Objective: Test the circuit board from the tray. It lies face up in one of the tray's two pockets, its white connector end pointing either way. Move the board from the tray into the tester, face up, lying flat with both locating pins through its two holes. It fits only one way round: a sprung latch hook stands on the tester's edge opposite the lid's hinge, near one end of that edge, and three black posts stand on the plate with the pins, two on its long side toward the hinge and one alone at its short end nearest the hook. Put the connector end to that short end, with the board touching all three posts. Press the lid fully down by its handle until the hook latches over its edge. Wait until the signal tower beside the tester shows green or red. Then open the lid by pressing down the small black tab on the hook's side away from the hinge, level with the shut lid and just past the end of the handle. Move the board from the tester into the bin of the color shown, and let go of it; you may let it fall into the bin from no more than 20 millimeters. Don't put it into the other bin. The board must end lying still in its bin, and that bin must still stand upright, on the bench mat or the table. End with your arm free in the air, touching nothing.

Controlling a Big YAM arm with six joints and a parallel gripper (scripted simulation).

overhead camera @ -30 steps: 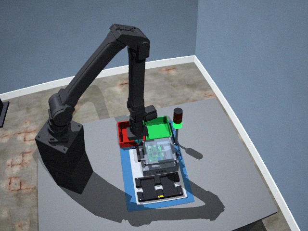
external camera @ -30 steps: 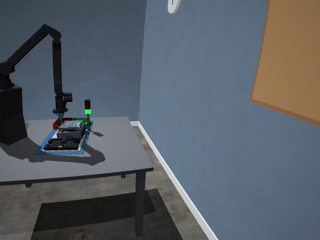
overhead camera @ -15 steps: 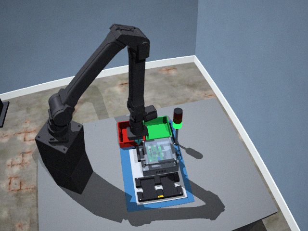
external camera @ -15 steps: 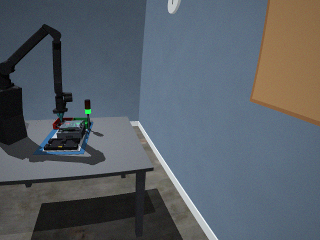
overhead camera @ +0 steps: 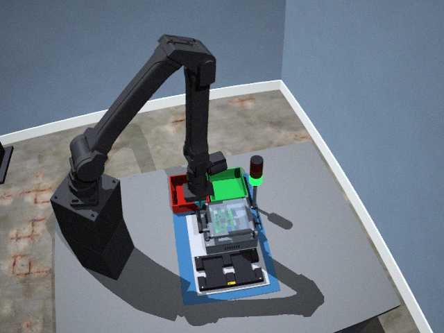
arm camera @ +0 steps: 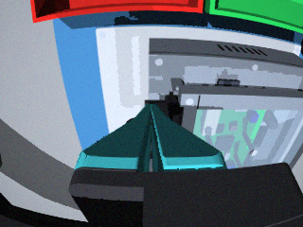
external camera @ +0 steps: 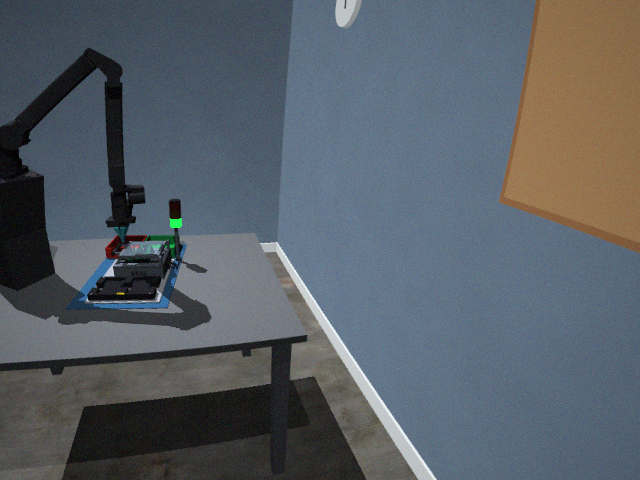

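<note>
Now: hand 1 cm short of the black latch hook and 2 cm above it. From my hand the other things lie so: red bin: 2 cm behind, 14 cm to the left, 9 cm below; then green circuit board: 7 cm ahead, 6 cm to the right, 3 cm below; then clear lid: 7 cm ahead, 6 cm to the right, 2 cm below.
</note>
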